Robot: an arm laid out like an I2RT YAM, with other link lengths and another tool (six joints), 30 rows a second.
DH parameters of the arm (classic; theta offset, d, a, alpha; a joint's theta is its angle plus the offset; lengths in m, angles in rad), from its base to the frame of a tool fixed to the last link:
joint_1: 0 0.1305 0.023 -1.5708
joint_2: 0 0 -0.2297 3.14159
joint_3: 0.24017 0 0.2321 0
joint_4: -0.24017 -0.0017 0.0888 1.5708
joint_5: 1.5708 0.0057 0 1.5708
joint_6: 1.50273 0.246 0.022 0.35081
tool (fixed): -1.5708 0.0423 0 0
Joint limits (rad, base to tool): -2.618..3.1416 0..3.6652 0..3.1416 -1.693..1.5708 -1.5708..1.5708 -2.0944..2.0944
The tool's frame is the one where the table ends.
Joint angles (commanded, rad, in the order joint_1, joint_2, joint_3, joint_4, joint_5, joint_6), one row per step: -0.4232 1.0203 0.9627 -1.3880 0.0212 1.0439; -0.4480 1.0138 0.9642 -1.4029 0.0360 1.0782; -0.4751 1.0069 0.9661 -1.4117 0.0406 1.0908; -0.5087 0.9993 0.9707 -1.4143 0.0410 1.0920; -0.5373 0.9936 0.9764 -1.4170 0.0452 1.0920; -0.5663 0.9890 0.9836 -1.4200 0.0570 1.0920; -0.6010 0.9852 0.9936 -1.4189 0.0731 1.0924; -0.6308 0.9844 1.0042 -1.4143 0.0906 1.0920; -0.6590 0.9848 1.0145 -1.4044 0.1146 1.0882; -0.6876 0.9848 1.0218 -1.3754 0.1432 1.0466; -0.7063 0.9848 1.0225 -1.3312 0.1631 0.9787; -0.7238 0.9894 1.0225 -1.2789 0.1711 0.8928; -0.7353 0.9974 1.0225 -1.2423 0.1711 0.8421; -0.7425 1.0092 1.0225 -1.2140 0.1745 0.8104; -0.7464 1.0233 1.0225 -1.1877 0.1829 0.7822; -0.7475 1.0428 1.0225 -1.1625 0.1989 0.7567
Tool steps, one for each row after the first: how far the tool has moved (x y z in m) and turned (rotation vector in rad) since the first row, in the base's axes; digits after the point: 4 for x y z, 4 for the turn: -0.0064 -0.0048 0.0009 -0.0070 0.0098 -0.0606; -0.0099 -0.0085 0.0021 -0.0099 0.0108 -0.1008; -0.0108 -0.0136 0.0041 -0.0140 0.0023 -0.1357; -0.0121 -0.0190 0.0061 -0.0216 -0.0034 -0.1649; -0.0146 -0.0264 0.0085 -0.0360 -0.0057 -0.1955; -0.0168 -0.0367 0.0116 -0.0572 -0.0108 -0.2331; -0.0184 -0.0473 0.0148 -0.0803 -0.0156 -0.2654; -0.0203 -0.0603 0.0183 -0.1114 -0.0195 -0.2941; -0.0198 -0.0785 0.0225 -0.1588 -0.0282 -0.2882; -0.0152 -0.0964 0.0263 -0.2070 -0.0418 -0.2467; -0.0075 -0.1135 0.0302 -0.2513 -0.0576 -0.1854; -0.0014 -0.1240 0.0322 -0.2754 -0.0682 -0.1498; 0.0025 -0.1322 0.0329 -0.2926 -0.0710 -0.1284; 0.0052 -0.1401 0.0332 -0.3104 -0.0681 -0.1081; 0.0062 -0.1485 0.0326 -0.3289 -0.0559 -0.0891
